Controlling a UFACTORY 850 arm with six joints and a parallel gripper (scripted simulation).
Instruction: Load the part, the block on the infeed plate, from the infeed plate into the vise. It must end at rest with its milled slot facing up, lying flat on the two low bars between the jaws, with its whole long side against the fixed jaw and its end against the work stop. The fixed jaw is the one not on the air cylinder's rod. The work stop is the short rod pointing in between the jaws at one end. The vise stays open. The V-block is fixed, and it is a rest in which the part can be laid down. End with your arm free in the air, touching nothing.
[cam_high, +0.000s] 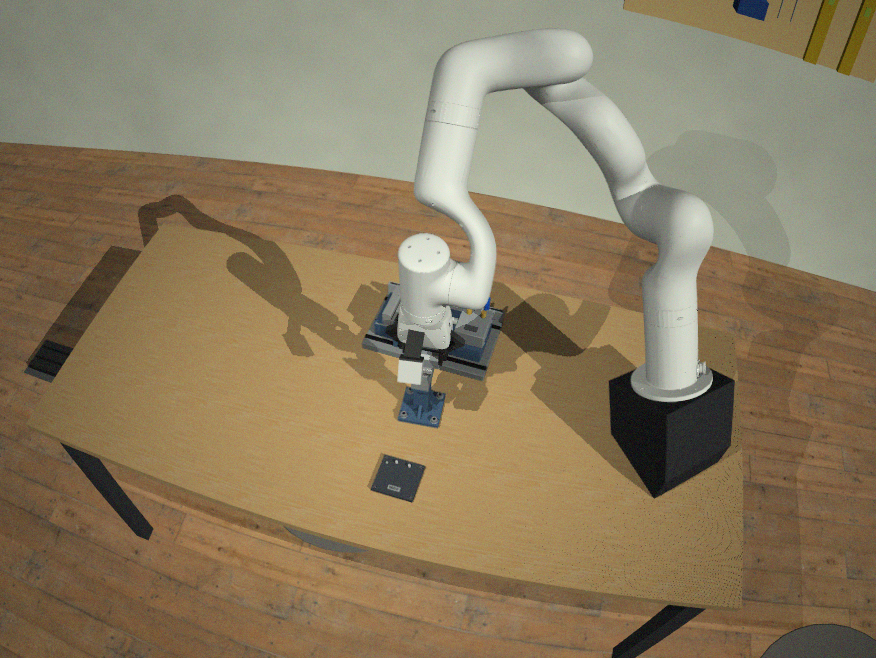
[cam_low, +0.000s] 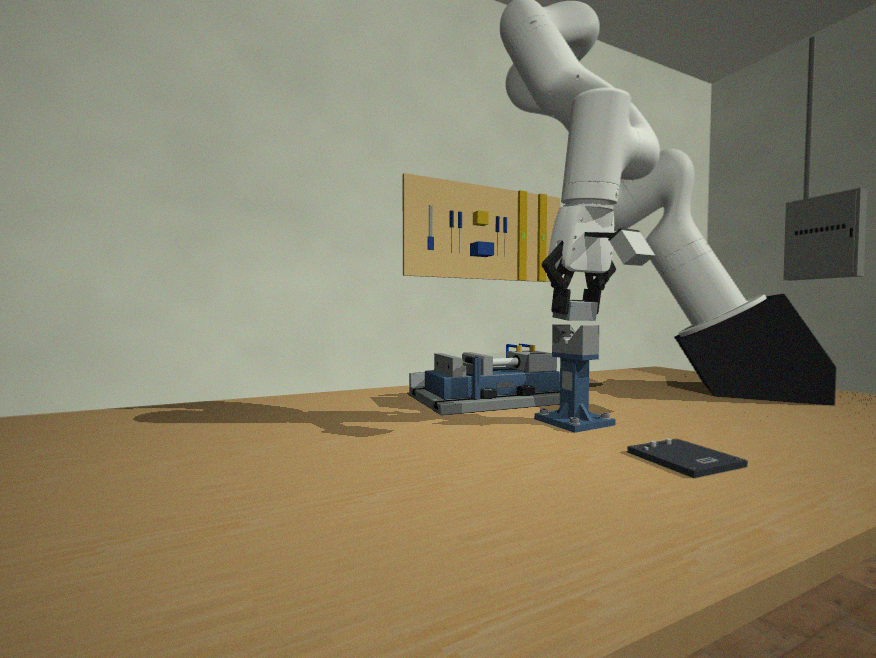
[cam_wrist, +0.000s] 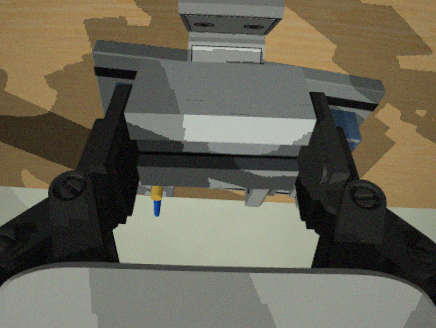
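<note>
Now: hand right at the grey block. From my hand the other things lie so: white cylinder rod 21 cm to the right, 12 cm below, 3 cm ahead; air cylinder 21 cm to the right, 12 cm below, 5 cm behind; black work stop rod 16 cm to the right, 11 cm below, 11 cm ahead.
</note>
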